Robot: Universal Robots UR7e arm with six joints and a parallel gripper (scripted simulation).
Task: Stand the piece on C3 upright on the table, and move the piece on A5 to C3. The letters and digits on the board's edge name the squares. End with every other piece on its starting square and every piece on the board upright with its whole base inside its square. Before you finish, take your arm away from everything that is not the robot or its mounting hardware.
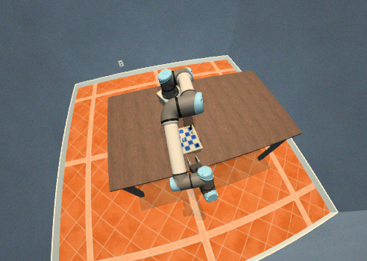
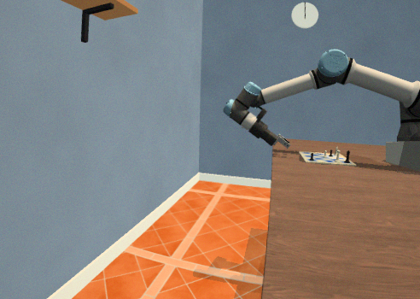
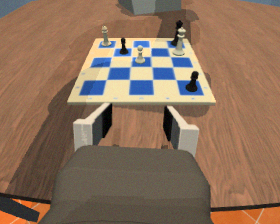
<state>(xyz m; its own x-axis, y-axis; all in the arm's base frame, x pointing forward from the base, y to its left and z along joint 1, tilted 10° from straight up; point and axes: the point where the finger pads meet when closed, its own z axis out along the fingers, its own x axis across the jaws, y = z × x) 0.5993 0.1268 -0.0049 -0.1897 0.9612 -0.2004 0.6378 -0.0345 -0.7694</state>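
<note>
Now: hand 19 cm past the small white piece, 4 cm to the left of it and 4 cm above it. From my hand the other things lie so: tall black piece: 28 cm behind, 2 cm to the left, 3 cm below; then cream chessboard: 18 cm behind, 4 cm to the right, 6 cm below.
</note>
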